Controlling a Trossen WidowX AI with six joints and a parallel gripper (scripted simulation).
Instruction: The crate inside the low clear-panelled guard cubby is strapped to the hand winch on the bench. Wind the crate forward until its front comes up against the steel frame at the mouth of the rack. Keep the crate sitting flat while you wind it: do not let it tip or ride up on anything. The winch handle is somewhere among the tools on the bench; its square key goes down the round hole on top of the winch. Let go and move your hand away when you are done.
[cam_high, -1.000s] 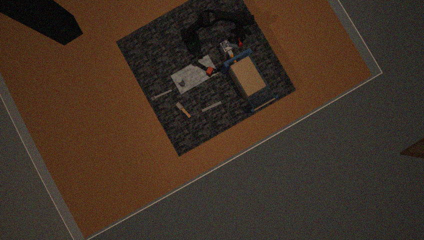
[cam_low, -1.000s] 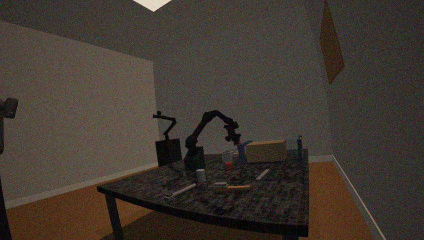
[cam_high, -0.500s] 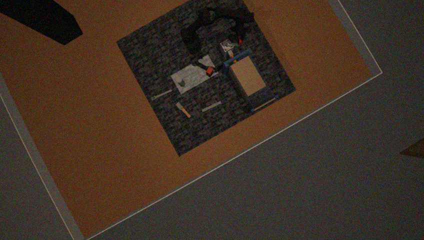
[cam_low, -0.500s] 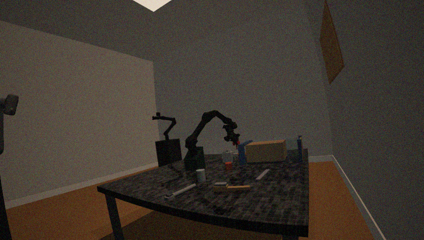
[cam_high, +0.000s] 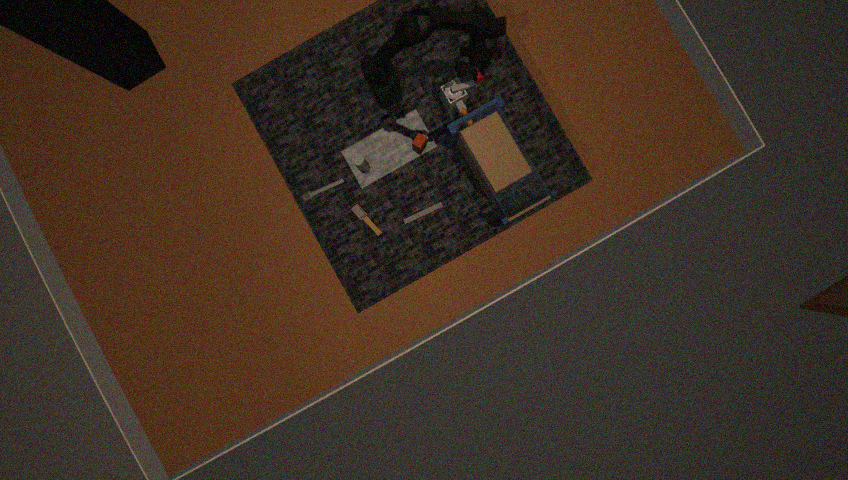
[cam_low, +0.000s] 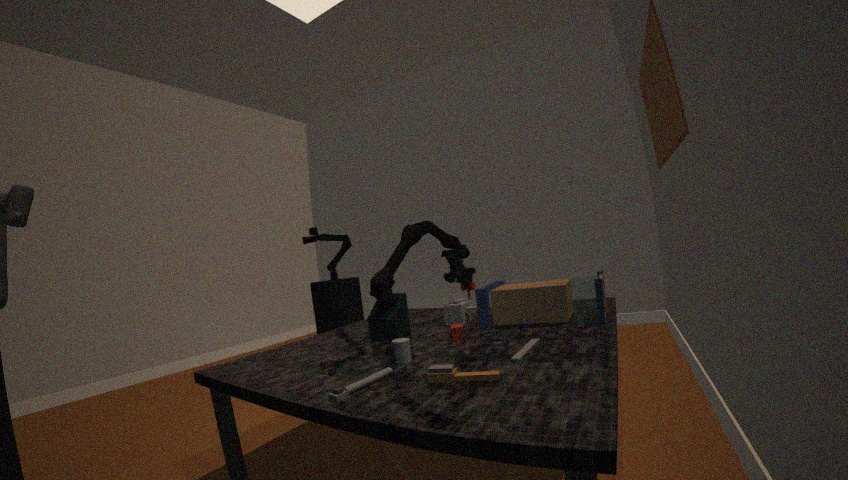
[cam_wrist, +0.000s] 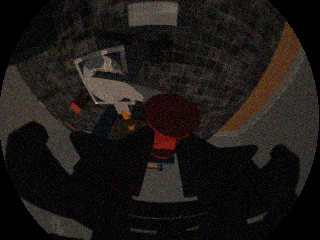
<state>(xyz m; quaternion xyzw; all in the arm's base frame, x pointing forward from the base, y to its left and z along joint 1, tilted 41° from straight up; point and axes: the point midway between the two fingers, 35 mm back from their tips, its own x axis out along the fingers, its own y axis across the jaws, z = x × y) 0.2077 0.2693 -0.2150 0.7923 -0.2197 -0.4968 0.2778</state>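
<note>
My gripper tip is 20 mm past the winch handle, 40 mm to the left of it and 30 mm above it. Also, from my gripper tip: red grip 20 mm behind; blue steel frame 120 mm ahead, 100 mm to the right, 30 mm below; winch 50 mm behind, 100 mm to the right, 100 mm below.
</note>
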